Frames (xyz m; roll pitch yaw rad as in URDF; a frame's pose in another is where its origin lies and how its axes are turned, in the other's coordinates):
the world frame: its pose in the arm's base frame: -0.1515 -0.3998 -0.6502 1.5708 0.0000 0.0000
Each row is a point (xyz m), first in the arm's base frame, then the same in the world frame.
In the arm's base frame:
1: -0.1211 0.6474 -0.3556
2: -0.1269 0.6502 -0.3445
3: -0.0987 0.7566 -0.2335
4: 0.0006 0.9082 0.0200
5: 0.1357 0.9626 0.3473
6: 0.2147 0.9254 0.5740
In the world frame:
1: 0.0304 0.2946 -1.0472
2: 0.0246 0.3057 -1.0500
3: 0.0528 0.4167 -1.1564
4: 0.1521 0.6702 -1.3080
5: 0.2872 0.9975 -1.3624
6: 0.3662 1.2242 -1.3252

